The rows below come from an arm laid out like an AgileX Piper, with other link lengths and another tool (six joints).
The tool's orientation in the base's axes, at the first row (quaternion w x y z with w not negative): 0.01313, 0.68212, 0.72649, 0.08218
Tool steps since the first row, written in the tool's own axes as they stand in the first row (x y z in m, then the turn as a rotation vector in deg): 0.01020, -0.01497, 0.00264, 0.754, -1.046, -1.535; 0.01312, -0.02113, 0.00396, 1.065, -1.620, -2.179; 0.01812, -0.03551, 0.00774, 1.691, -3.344, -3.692; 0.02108, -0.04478, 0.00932, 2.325, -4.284, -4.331; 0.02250, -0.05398, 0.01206, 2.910, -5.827, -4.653
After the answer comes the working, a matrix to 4 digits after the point.
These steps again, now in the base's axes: -0.01516, 0.00956, -0.00371, -1.288, 0.535, 1.440; -0.02128, 0.01225, -0.00559, -1.962, 0.746, 2.025; -0.03535, 0.01680, -0.01082, -3.908, 1.118, 3.339; -0.04452, 0.01938, -0.01338, -4.965, 1.630, 3.899; -0.05336, 0.02055, -0.01721, -6.574, 2.092, 4.059
The tool's axes in the first row as the columns of a matrix, in the base's axes (rounded; the answer above uses it unrounded):
-0.0691, 0.9889, 0.1312
0.9933, 0.0559, 0.1015
0.0930, 0.1373, -0.9861

